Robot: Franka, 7 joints.
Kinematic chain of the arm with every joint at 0, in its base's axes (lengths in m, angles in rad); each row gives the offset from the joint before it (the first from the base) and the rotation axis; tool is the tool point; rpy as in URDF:
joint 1: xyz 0 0 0.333 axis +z
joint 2: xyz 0 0 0 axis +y
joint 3: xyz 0 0 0.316 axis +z
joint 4: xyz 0.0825 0 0 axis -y
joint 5: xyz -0.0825 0 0.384 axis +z
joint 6: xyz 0 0 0 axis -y
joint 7: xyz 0.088 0 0 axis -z
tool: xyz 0 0 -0.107 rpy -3.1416 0 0
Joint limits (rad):
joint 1: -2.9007..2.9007
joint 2: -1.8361..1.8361
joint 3: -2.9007..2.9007
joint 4: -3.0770..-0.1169
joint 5: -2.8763..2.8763
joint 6: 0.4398..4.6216
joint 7: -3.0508..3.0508
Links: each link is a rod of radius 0.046 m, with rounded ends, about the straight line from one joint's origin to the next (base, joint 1, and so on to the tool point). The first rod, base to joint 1, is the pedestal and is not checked.
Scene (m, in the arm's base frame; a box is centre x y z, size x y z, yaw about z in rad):
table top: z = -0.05
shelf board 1: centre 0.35 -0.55 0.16 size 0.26 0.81 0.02 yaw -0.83
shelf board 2: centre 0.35 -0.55 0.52 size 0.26 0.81 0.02 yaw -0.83
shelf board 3: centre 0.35 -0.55 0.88 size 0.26 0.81 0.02 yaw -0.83
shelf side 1: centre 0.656 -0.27 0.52 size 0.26 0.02 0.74 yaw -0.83
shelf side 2: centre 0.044 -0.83 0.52 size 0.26 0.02 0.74 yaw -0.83
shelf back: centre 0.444 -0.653 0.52 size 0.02 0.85 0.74 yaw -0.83
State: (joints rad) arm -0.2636 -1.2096 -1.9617 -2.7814 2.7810 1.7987 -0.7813
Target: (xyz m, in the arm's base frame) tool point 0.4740 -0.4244 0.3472
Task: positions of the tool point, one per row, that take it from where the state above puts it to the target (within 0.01 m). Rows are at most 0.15 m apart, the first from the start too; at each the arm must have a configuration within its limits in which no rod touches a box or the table.
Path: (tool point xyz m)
1: 0.0068 -0.4454 0.2000
2: 0.1046 -0.4882 0.2270
3: 0.2224 -0.5029 0.2616
4: 0.3497 -0.4824 0.3022
5: 0.4740 -0.4244 0.3472

